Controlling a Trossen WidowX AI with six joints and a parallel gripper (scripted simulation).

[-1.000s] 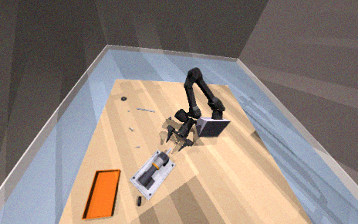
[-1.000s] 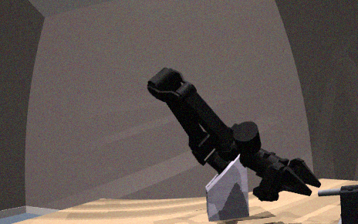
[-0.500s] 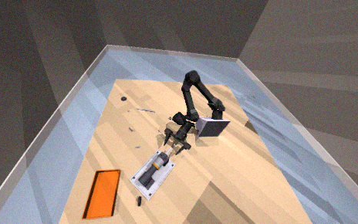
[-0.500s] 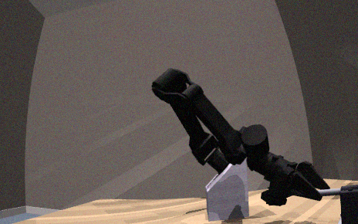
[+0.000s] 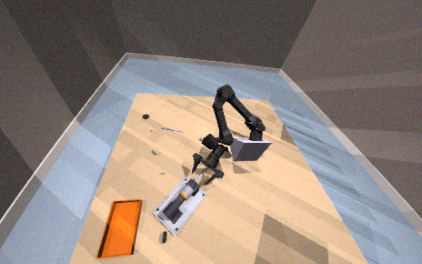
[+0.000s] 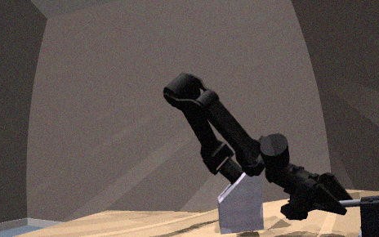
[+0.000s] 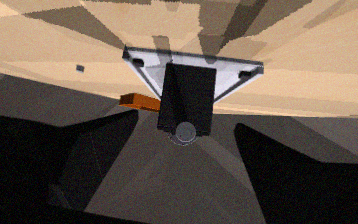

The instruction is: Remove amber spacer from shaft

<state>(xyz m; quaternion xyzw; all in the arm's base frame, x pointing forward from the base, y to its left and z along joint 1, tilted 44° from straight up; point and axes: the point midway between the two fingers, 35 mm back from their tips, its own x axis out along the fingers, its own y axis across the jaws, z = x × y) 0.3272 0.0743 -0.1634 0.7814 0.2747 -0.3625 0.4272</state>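
The grey shaft lies 5 cm ahead of my gripper tip, 5 cm to the left of it and 1 cm above it. From my gripper tip the other things lie so: orange tray 33 cm ahead, 17 cm to the left, 6 cm below.
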